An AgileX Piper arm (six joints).
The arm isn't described. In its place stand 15 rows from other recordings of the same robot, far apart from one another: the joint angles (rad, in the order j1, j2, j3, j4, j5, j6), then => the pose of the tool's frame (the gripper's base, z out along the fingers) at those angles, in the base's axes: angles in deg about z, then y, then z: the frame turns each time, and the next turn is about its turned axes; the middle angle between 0 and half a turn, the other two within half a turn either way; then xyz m.
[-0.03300 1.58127 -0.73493 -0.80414 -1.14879 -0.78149] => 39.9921 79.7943 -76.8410 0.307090 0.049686 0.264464
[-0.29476 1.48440 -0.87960 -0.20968 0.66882 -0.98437] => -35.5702 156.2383 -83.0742 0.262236 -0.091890 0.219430
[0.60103 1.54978 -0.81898 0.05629 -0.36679 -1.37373] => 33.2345 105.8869 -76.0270 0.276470 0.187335 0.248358
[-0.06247 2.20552 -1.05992 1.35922 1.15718 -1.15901] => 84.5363 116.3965 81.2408 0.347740 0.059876 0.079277
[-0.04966 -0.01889 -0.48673 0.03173 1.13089 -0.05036] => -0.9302 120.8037 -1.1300 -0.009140 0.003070 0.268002
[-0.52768 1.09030 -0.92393 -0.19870 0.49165 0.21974] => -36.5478 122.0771 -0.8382 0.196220 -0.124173 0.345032
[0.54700 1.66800 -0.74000 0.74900 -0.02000 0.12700] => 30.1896 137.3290 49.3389 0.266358 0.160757 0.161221
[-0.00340 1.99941 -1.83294 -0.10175 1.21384 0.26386] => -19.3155 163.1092 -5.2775 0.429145 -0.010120 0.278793
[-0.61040 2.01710 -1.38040 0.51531 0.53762 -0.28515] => -8.1816 145.9530 32.3072 0.363486 -0.226238 0.173463
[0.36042 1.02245 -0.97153 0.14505 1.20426 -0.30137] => 39.6612 155.5277 3.1401 0.155845 0.071858 0.332369
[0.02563 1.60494 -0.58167 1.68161 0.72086 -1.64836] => 53.9204 124.1693 40.1356 0.258891 0.066351 0.163934
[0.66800 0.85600 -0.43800 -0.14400 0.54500 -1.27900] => 31.6650 139.7275 -85.4013 0.119432 0.085609 0.231508
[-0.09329 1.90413 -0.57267 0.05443 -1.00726 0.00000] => -8.0573 103.6026 1.0288 0.316720 -0.033836 0.125373
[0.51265 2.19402 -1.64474 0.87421 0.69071 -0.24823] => 73.2765 135.1954 62.7656 0.393556 0.272539 0.173098
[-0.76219 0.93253 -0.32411 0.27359 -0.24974 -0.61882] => -47.6543 106.0291 -21.3454 0.124852 -0.127588 0.241893
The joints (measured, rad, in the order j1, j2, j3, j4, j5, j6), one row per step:
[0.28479, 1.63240, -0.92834, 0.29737, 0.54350, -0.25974]
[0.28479, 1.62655, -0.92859, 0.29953, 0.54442, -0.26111]
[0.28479, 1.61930, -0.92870, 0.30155, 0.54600, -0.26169]
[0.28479, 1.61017, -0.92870, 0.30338, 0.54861, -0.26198]
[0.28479, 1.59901, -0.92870, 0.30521, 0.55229, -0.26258]
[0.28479, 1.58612, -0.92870, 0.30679, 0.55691, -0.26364]
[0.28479, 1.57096, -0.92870, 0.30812, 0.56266, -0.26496]
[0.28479, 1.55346, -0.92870, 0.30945, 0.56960, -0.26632]
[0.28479, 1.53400, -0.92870, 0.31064, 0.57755, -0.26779]
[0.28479, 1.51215, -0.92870, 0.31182, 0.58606, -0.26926]
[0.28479, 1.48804, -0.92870, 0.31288, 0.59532, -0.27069]
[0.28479, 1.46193, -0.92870, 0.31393, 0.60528, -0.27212]
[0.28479, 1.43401, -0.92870, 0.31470, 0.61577, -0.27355]
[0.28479, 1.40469, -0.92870, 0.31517, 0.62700, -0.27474]
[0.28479, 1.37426, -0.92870, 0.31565, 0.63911, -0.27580]
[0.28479, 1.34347, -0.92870, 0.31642, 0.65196, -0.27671]
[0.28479, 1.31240, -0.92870, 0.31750, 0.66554, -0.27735]
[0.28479, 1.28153, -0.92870, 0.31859, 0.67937, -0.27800]
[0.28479, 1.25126, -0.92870, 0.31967, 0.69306, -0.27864]
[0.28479, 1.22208, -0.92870, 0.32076, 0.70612, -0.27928]
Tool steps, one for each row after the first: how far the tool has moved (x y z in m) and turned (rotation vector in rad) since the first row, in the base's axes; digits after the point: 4 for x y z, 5 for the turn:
[-0.0004, 0.0000, 0.0019, 0.00282, -0.00483, 0.00021]
[-0.0011, -0.0001, 0.0041, 0.00611, -0.01006, -0.00004]
[-0.0020, -0.0002, 0.0069, 0.00974, -0.01596, -0.00017]
[-0.0031, -0.0003, 0.0102, 0.01372, -0.02286, 0.00026]
[-0.0046, -0.0006, 0.0140, 0.01771, -0.03070, 0.00151]
[-0.0063, -0.0009, 0.0184, 0.02192, -0.03977, 0.00345]
[-0.0084, -0.0013, 0.0235, 0.02662, -0.04996, 0.00577]
[-0.0109, -0.0017, 0.0291, 0.03157, -0.06115, 0.00857]
[-0.0138, -0.0023, 0.0353, 0.03707, -0.07411, 0.01158]
[-0.0171, -0.0030, 0.0420, 0.04297, -0.08856, 0.01488]
[-0.0208, -0.0038, 0.0493, 0.04927, -0.10429, 0.01844]
[-0.0249, -0.0047, 0.0569, 0.05570, -0.12134, 0.02235]
[-0.0295, -0.0058, 0.0647, 0.06216, -0.13907, 0.02646]
[-0.0346, -0.0069, 0.0726, 0.06878, -0.15702, 0.03075]
[-0.0399, -0.0082, 0.0804, 0.07560, -0.17453, 0.03506]
[-0.0456, -0.0094, 0.0881, 0.08269, -0.19150, 0.03929]
[-0.0515, -0.0108, 0.0955, 0.08959, -0.20807, 0.04368]
[-0.0575, -0.0122, 0.1025, 0.09624, -0.22423, 0.04812]
[-0.0634, -0.0135, 0.1091, 0.10260, -0.23996, 0.05243]

